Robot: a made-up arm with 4 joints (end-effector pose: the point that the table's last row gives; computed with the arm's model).
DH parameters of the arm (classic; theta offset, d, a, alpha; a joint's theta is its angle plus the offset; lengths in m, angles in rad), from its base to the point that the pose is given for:
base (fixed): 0.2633 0 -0.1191 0
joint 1: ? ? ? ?
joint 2: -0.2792 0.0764 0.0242 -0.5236
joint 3: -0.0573 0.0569 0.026 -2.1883
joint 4: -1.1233 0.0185 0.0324 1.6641
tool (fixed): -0.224 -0.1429 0 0
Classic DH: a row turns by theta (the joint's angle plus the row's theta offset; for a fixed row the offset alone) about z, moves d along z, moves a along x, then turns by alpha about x.
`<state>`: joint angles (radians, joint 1 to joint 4).
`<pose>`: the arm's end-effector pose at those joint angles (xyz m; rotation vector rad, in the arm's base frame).
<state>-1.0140 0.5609 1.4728 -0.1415</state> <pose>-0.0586 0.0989 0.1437 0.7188 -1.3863 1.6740</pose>
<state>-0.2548 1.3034 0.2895 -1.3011</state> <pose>-0.1844 -0.0033 0.2519 -1.8014 1.7072 -1.0534</pose>
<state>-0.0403 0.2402 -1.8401 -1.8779</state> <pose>0.0804 0.0674 0.2567 -0.9489 -2.3013 0.6746</pose>
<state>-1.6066 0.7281 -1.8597 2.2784</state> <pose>-0.0240 -0.0215 0.0813 1.0845 1.2150 -2.2298</pose>
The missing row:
joint 1: 0.728 0.0408 0.0682 0.5744
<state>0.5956 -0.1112 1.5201 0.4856</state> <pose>-0.1831 0.1352 0.0548 0.7829 -0.4919 2.5231</pose>
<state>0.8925 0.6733 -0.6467 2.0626</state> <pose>-0.0850 0.0032 0.0438 -0.8160 0.2553 0.9227</pose>
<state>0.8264 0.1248 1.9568 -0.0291</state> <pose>-0.2421 -0.0102 0.1308 -1.5756 0.0221 -2.1087</pose>
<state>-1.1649 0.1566 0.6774 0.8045</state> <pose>0.0759 -0.0958 0.0339 -0.3464 -0.3923 0.2221</pose>
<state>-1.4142 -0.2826 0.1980 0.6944</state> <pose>-0.0158 -0.2085 0.0103 -0.4924 0.0079 -0.7503</pose>
